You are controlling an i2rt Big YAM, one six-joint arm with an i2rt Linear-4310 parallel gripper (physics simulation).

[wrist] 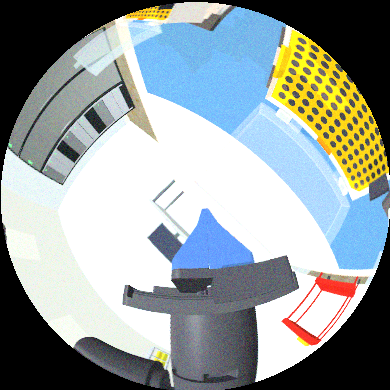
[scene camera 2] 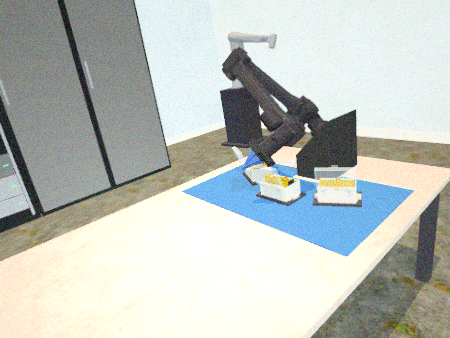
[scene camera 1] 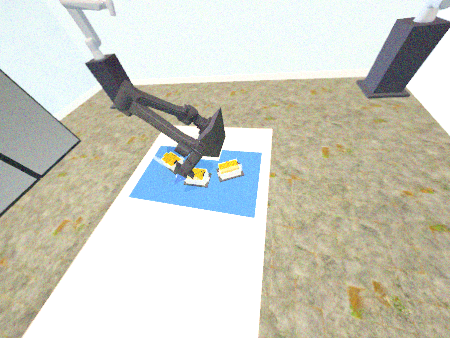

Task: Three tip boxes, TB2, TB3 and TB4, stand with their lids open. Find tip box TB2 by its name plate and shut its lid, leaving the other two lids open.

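Frame: origin at the arm's base, x down, y ahead, z right, level; metres.
Seen in the pictures: gripper, between the fingertips: (wrist: pixel 204 212) (scene camera 2: pixel 242 169) (scene camera 1: pixel 174 183); arm's base, origin of its link: (scene camera 2: pixel 325 135) (scene camera 1: pixel 205 126).
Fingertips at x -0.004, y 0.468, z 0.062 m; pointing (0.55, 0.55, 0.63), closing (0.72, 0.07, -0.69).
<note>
Offsets run from my fingertips to a thing's top centre. "spot": to the spot under its first point. Level surfaces: height alone.
The middle tip box, TB2 @[spot: dx +0.042, dy -0.061, dz -0.108 m] (scene camera 1: pixel 199 179) (scene camera 2: pixel 280 191) (wrist: pixel 332 102), stands on the mat, its yellow rack uncovered. Its clear lid @[spot: dx +0.068, dy -0.064, dz -0.043 m] (wrist: pixel 300 167) is open, tilted outward; its name plate is not legible. The left tip box (scene camera 1: pixel 171 159) (scene camera 2: pixel 260 174) has its lid @[spot: dx +0.004, dy -0.151, dz +0.165 m] (scene camera 2: pixel 237 152) (wrist: pixel 117 42) open. The right tip box @[spot: dx +0.032, dy -0.115, dz -0.273 m] (scene camera 1: pixel 230 171) (scene camera 2: pixel 337 193) has its lid (scene camera 2: pixel 327 172) standing open. My gripper (scene camera 1: pixel 177 180) (scene camera 2: pixel 243 168) (wrist: pixel 204 212) is shut and empty, its blue fingers together to the left of TB2, on the lid's side. Contact with the lid cannot be told.
The blue mat @[dx +0.146 m] (scene camera 1: pixel 225 202) (scene camera 2: pixel 325 235) lies on the white table @[dx +0.149 m] (scene camera 1: pixel 175 260) (scene camera 2: pixel 150 260). A black panel (scene camera 1: pixel 215 135) (scene camera 2: pixel 330 145) stands behind the boxes, close to the arm. Grey cabinets (scene camera 2: pixel 125 100) stand at the left. A dark pedestal (scene camera 1: pixel 400 57) stands at the back right.
</note>
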